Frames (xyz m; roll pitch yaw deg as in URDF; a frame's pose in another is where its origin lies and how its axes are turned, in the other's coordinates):
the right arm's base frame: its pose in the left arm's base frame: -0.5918 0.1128 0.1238 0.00 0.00 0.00
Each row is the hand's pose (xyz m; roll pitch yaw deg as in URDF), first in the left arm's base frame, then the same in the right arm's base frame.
Working: the left arm's base frame: its pose in the right arm's base frame: 0.5918 -0.1128 -0.1238 0.00 0.00 0.00

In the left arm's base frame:
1: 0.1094 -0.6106 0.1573 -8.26 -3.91 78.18
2: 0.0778 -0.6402 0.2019 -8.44 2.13 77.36
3: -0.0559 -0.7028 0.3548 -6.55 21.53 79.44
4: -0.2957 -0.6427 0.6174 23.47 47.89 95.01
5: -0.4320 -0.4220 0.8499 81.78 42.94 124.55
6: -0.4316 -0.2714 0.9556 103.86 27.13 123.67
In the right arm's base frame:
1: 0.7012 -0.7234 0.0335 -8.26 -3.91 78.18
2: 0.6696 -0.7530 0.0781 -8.44 2.13 77.36
3: 0.5359 -0.8156 0.2310 -6.55 21.53 79.44
4: 0.2961 -0.7555 0.4936 23.47 47.89 95.01
5: 0.1598 -0.5348 0.7261 81.78 42.94 124.55
6: 0.1602 -0.3842 0.8318 103.86 27.13 123.67

